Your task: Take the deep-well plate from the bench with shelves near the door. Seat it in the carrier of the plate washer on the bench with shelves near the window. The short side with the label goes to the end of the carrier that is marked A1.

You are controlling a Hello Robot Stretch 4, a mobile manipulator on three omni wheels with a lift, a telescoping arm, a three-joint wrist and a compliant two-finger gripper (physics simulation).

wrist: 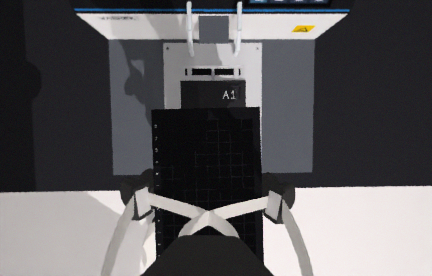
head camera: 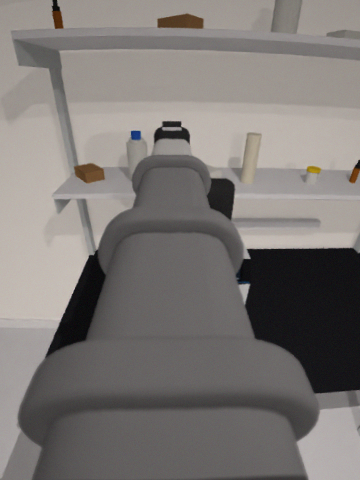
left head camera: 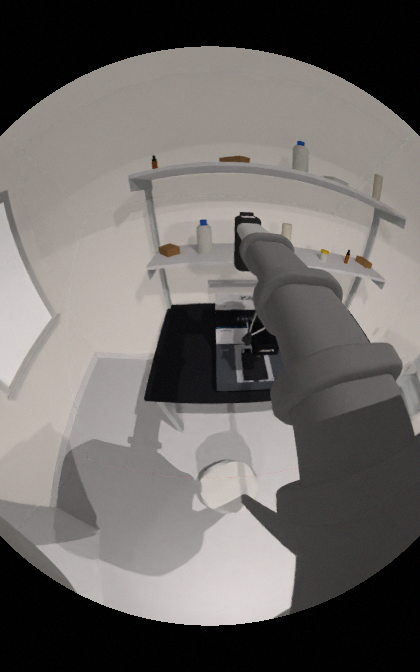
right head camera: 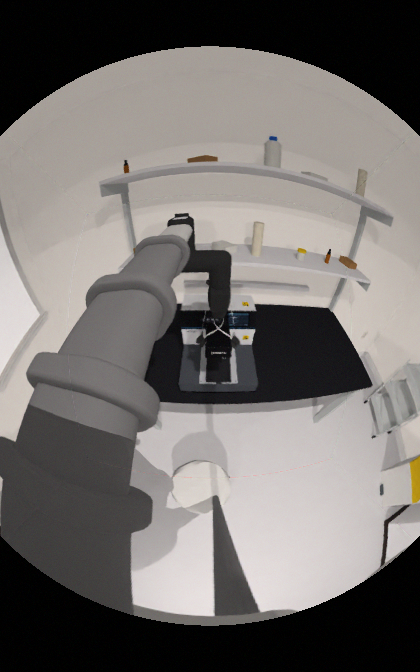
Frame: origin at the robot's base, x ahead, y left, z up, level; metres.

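Where they show: gripper, between the fingertips: point(wrist: 209, 186).
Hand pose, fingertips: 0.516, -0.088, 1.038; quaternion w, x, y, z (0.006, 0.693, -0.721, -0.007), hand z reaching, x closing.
Note:
Things, the pixels of their top centre, and the offset from my fingertips, as dx, dy, dz. "*": a spot on its surface instead. Level surfaces: height alone.
- black deep-well plate, centre of its top: point(wrist: 208, 192) +0.009, +0.001, +0.050
- pale frame, a spot on its surface: point(wrist: 171, 80) * +0.131, +0.065, -0.222
- plate washer, a spot on its surface: point(wrist: 260, 30) * +0.202, -0.081, -0.177
- black bench top, height of its surface: dz -0.303
- lower shelf, height of its surface: dz +0.154
The black deep-well plate point(left head camera: 265, 346) point(right head camera: 218, 347) point(wrist: 210, 160) is held level above the carrier. A small white marking shows on its short side towards the head. My gripper point(right head camera: 218, 341) point(wrist: 209, 186) is shut on the plate, one fingertip at each long side. The carrier, a pale frame point(left head camera: 239, 366) point(right head camera: 202, 371) point(wrist: 171, 80) with a dark pocket, lies in front of the plate washer point(left head camera: 227, 336) point(right head camera: 190, 336) point(wrist: 260, 30). The A1 mark shows at the carrier's washer end in the wrist view; the plate hides the nearer part. In the head camera view the arm hides the plate.
The black bench top point(head camera: 310, 310) point(left head camera: 190, 345) point(right head camera: 305, 350) bears the washer. A lower shelf point(head camera: 285, 190) point(right head camera: 280, 259) with bottles and boxes is behind the arm. A round white stool point(left head camera: 227, 485) point(right head camera: 200, 485) stands before the bench, and a grey rack point(right head camera: 376, 417) at the right.

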